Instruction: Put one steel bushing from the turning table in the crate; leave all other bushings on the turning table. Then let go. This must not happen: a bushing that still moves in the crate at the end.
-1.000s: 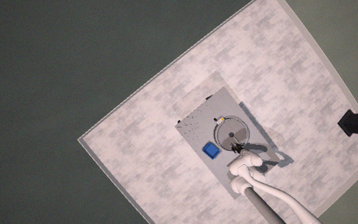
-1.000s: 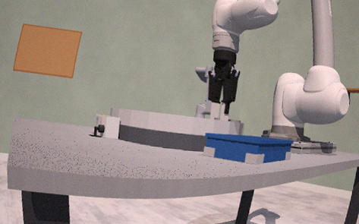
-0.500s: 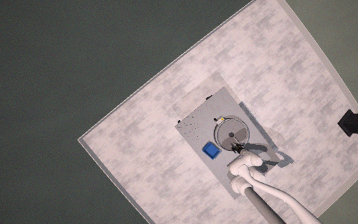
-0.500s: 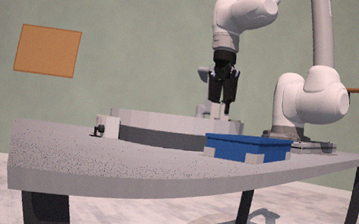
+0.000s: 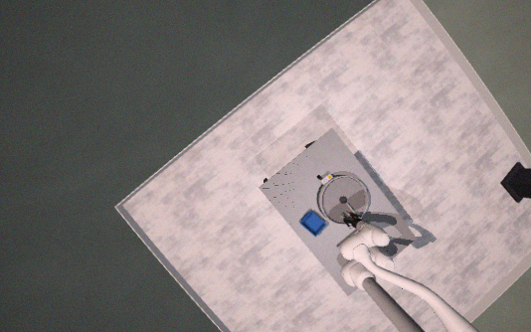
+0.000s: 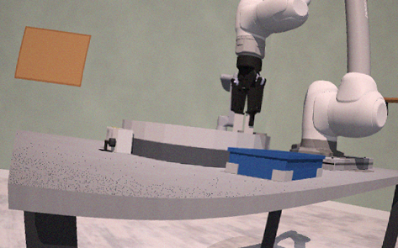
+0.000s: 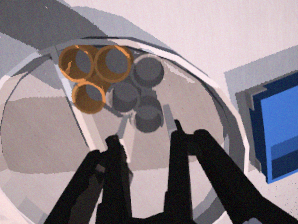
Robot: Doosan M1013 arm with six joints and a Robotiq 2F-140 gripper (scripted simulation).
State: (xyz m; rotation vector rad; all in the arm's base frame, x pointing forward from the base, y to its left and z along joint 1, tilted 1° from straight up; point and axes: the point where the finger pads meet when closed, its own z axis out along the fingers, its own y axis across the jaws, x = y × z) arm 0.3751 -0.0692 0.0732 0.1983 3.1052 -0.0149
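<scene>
The blue crate lies 130 mm ahead of my hand, 240 mm to the left of it and 80 mm below it. The rest, counted from my hand: round grey turning table 90 mm ahead, 90 mm to the right, 50 mm below.
</scene>
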